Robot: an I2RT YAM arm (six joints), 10 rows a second.
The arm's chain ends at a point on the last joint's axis. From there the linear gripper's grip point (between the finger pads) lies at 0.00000 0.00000 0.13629 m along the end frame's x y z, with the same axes.
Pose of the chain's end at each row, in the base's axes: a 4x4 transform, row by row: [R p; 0 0 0 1], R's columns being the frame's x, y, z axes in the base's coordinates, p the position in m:
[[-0.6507, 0.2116, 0.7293, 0.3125], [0.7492, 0.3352, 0.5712, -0.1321], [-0.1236, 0.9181, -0.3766, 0.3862], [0, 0, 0, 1]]
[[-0.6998, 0.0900, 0.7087, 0.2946], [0.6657, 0.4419, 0.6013, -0.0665], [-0.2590, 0.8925, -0.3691, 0.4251], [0, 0, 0, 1]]
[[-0.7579, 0.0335, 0.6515, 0.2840], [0.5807, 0.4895, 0.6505, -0.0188], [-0.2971, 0.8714, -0.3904, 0.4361], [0, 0, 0, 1]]
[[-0.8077, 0.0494, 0.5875, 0.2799], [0.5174, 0.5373, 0.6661, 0.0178], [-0.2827, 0.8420, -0.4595, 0.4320], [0, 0, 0, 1]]
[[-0.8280, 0.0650, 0.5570, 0.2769], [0.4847, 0.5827, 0.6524, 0.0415], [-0.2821, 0.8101, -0.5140, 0.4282], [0, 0, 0, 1]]
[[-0.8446, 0.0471, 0.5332, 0.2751], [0.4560, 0.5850, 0.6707, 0.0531], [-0.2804, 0.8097, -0.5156, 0.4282], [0, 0, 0, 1]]
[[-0.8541, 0.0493, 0.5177, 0.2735], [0.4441, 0.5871, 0.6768, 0.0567], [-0.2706, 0.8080, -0.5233, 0.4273], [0, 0, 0, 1]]
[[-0.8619, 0.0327, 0.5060, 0.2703], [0.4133, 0.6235, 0.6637, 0.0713], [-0.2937, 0.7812, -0.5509, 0.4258], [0, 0, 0, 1]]
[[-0.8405, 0.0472, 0.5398, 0.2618], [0.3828, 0.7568, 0.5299, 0.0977], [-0.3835, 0.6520, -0.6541, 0.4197], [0, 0, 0, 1]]
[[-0.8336, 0.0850, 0.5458, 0.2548], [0.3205, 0.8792, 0.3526, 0.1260], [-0.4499, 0.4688, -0.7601, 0.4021], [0, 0, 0, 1]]
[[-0.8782, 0.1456, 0.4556, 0.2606], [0.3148, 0.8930, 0.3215, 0.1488], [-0.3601, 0.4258, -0.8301, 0.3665], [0, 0, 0, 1]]
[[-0.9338, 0.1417, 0.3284, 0.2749], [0.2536, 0.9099, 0.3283, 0.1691], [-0.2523, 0.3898, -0.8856, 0.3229], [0, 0, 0, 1]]
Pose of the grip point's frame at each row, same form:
[[-0.6507, 0.2116, 0.7293, 0.4119], [0.7492, 0.3352, 0.5712, -0.0543], [-0.1236, 0.9181, -0.3766, 0.3349], [0, 0, 0, 1]]
[[-0.6998, 0.0900, 0.7087, 0.3912], [0.6657, 0.4419, 0.6013, 0.0155], [-0.2590, 0.8925, -0.3691, 0.3748], [0, 0, 0, 1]]
[[-0.7579, 0.0335, 0.6515, 0.3728], [0.5807, 0.4895, 0.6505, 0.0699], [-0.2971, 0.8714, -0.3904, 0.3829], [0, 0, 0, 1]]
[[-0.8077, 0.0494, 0.5875, 0.3600], [0.5174, 0.5373, 0.6661, 0.1086], [-0.2827, 0.8420, -0.4595, 0.3694], [0, 0, 0, 1]]
[[-0.8280, 0.0650, 0.5570, 0.3528], [0.4847, 0.5827, 0.6524, 0.1304], [-0.2821, 0.8101, -0.5140, 0.3581], [0, 0, 0, 1]]
[[-0.8446, 0.0471, 0.5332, 0.3478], [0.4560, 0.5850, 0.6707, 0.1445], [-0.2804, 0.8097, -0.5156, 0.3579], [0, 0, 0, 1]]
[[-0.8541, 0.0493, 0.5177, 0.3441], [0.4441, 0.5871, 0.6768, 0.1489], [-0.2706, 0.8080, -0.5233, 0.3560], [0, 0, 0, 1]]
[[-0.8619, 0.0327, 0.5060, 0.3393], [0.4133, 0.6235, 0.6637, 0.1618], [-0.2937, 0.7812, -0.5509, 0.3507], [0, 0, 0, 1]]
[[-0.8405, 0.0472, 0.5398, 0.3354], [0.3828, 0.7568, 0.5299, 0.1699], [-0.3835, 0.6520, -0.6541, 0.3306], [0, 0, 0, 1]]
[[-0.8336, 0.0850, 0.5458, 0.3292], [0.3205, 0.8792, 0.3526, 0.1741], [-0.4499, 0.4688, -0.7601, 0.2985], [0, 0, 0, 1]]
[[-0.8782, 0.1456, 0.4556, 0.3227], [0.3148, 0.8930, 0.3215, 0.1926], [-0.3601, 0.4258, -0.8301, 0.2534], [0, 0, 0, 1]]
[[-0.9338, 0.1417, 0.3284, 0.3197], [0.2536, 0.9099, 0.3283, 0.2138], [-0.2523, 0.3898, -0.8856, 0.2022], [0, 0, 0, 1]]

